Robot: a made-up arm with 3 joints. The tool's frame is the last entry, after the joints.
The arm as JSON. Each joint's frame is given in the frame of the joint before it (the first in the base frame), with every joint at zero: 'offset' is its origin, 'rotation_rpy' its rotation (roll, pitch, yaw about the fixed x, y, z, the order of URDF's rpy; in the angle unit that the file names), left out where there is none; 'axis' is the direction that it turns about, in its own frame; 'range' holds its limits. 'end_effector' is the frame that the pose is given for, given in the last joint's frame.
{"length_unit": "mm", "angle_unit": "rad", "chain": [
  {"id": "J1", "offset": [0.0, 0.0, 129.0], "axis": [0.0, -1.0, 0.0], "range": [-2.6, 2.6]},
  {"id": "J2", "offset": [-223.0, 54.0, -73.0], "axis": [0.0, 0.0, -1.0], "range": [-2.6, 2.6]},
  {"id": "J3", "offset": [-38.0, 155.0, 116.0], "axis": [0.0, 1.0, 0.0], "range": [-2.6, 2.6]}
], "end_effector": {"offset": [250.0, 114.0, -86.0]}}
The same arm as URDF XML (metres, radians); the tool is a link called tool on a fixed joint. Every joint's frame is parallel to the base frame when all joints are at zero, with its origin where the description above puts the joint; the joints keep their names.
<robot name="arm">
<joint name="J1" type="revolute"><parent link="base_link"/><child link="link1"/><origin xyz="0 0 0.129"/><axis xyz="0 -1 0"/><limit lower="-2.6" upper="2.6"/></joint>
<joint name="J2" type="revolute"><parent link="link1"/><child link="link2"/><origin xyz="-0.223 0.054 -0.073"/><axis xyz="0 0 -1"/><limit lower="-2.6" upper="2.6"/></joint>
<joint name="J3" type="revolute"><parent link="link2"/><child link="link3"/><origin xyz="-0.038 0.155 0.116"/><axis xyz="0 1 0"/><limit lower="-2.6" upper="2.6"/></joint>
<joint name="tool_joint" type="fixed"><parent link="link3"/><child link="tool"/><origin xyz="0.25 0.114 -0.086"/></joint>
<link name="base_link"/>
<link name="link1"/>
<link name="link2"/>
<link name="link3"/>
<link name="tool"/>
</robot>

